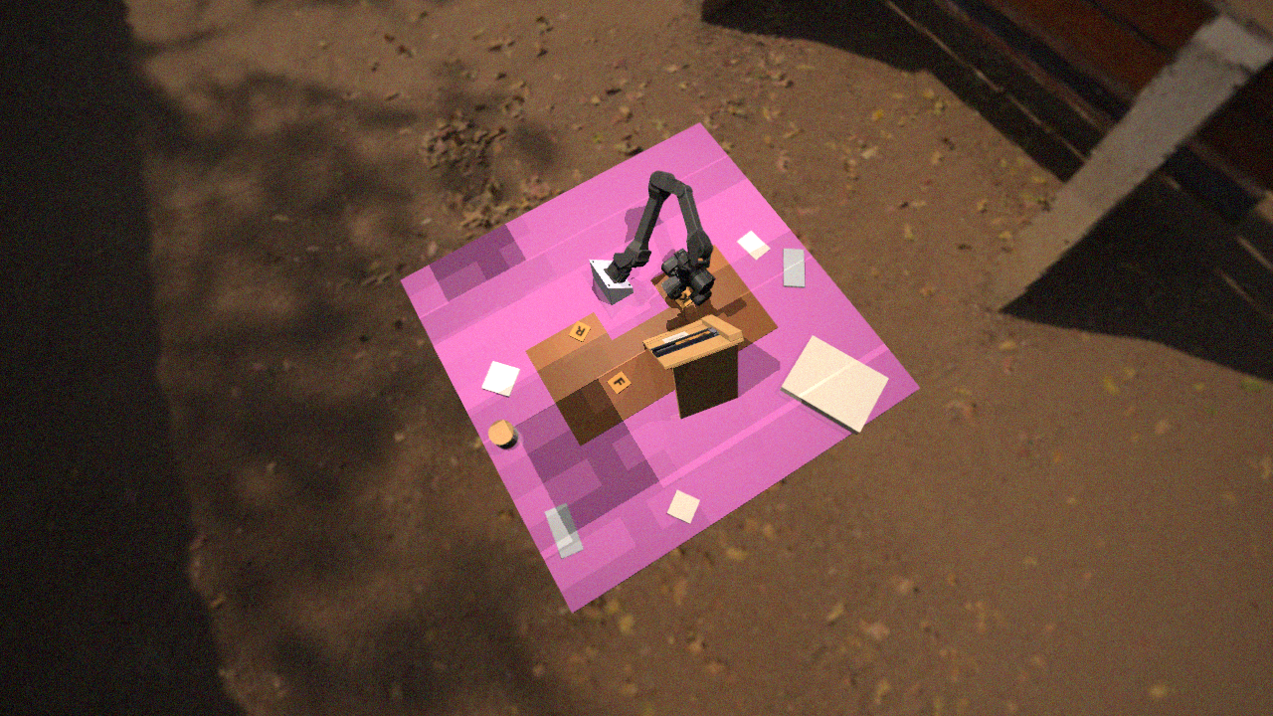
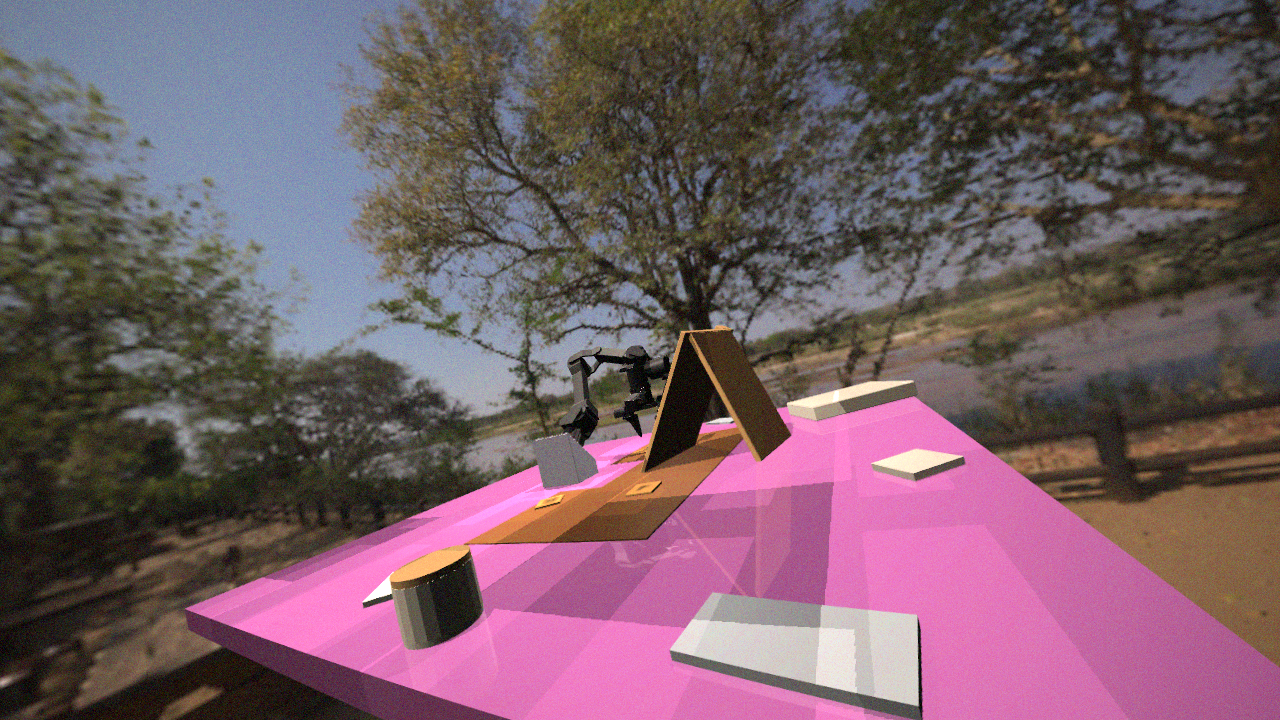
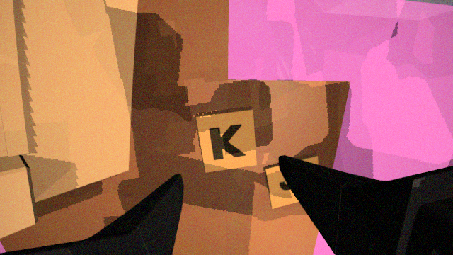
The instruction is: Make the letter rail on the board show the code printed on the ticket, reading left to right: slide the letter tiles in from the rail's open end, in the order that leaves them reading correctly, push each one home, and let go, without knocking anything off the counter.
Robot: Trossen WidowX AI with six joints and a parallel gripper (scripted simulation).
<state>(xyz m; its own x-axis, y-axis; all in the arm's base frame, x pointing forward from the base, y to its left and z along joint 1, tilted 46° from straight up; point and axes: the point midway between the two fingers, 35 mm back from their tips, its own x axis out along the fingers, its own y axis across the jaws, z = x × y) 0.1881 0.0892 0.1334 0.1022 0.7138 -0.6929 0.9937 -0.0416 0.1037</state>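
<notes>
My gripper tip is 140 mm to the left of the white ticket, 120 mm short of it and 40 mm below it. Also, from my gripper tip: brown mat 180 mm to the right, 60 mm below, 10 mm ahead; then large pale slab 540 mm ahead, 180 mm to the left, 40 mm below; then letter tile 360 mm to the right, 100 mm ahead, 50 mm below.
</notes>
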